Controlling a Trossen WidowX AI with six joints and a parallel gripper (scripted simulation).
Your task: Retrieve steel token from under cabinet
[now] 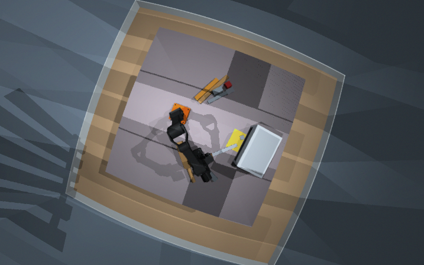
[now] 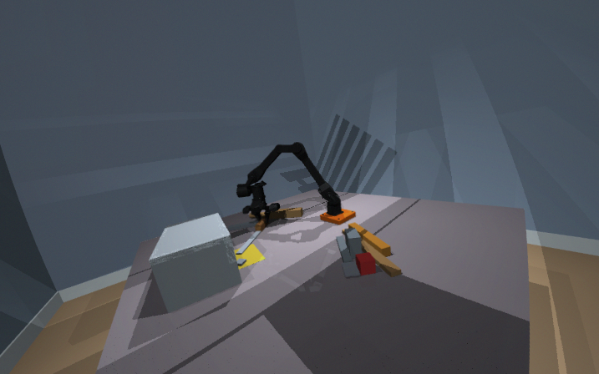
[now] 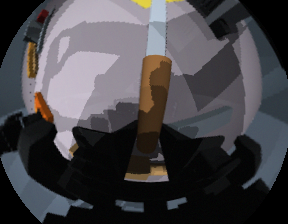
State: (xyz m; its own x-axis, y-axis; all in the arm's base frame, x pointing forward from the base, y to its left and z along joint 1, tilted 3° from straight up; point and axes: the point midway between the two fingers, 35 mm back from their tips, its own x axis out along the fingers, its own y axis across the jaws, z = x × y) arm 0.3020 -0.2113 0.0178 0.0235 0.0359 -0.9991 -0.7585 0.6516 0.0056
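The wooden paddle lies 90 mm to the right of my gripper tip, 80 mm behind it and 10 mm above it. Also, from my gripper tip: thin grey bar (90 mm ahead, 70 mm to the right); grey block (490 mm to the left, 130 mm behind, 30 mm above); steel token (280 mm to the left, 190 mm ahead).
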